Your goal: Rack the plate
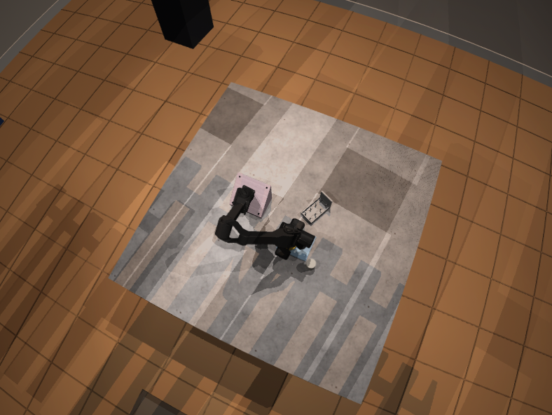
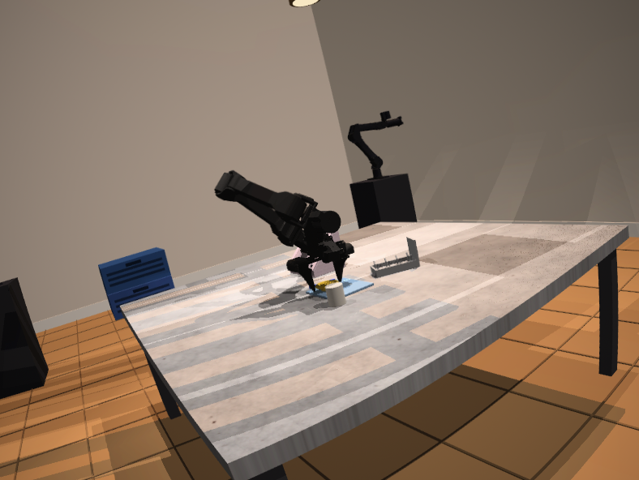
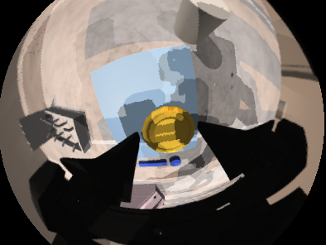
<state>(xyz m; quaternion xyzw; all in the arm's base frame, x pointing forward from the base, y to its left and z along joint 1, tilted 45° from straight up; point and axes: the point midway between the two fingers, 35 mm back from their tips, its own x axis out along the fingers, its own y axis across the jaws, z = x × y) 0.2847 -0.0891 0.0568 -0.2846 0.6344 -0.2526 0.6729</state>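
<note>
Right now my gripper tip is right at the yellow plate. Round my gripper tip: light blue mat (2 cm to the left, 2 cm ahead, 1 cm below); blue spoon (8 cm behind, 1 cm to the left, 1 cm below); beige cup (13 cm ahead, 5 cm to the right, 1 cm above).
</note>
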